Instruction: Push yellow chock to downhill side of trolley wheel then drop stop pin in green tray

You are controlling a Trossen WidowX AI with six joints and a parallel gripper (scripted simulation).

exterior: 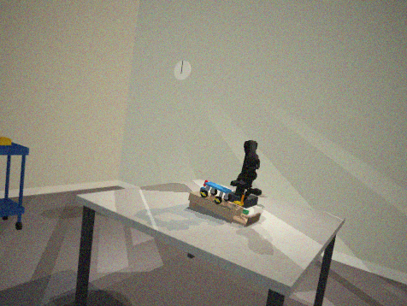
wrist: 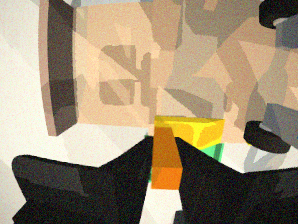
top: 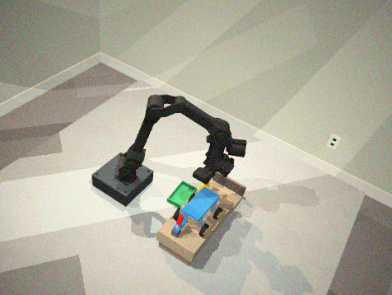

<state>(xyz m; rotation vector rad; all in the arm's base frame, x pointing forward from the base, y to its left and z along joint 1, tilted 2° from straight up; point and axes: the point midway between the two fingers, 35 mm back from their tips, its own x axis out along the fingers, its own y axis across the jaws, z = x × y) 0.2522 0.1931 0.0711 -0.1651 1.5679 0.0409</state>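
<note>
Now: the red-headed stop pin 70 mm ahead of my gripper tip, 250 mm to the right of it and 40 mm above it. From my gripper tip the other things lie so: blue-topped trolley (80 mm ahead, 140 mm to the right, 20 mm above); then raised stop board (40 mm ahead, 120 mm to the left, 70 mm below); then yellow chock (20 mm to the right).
</note>
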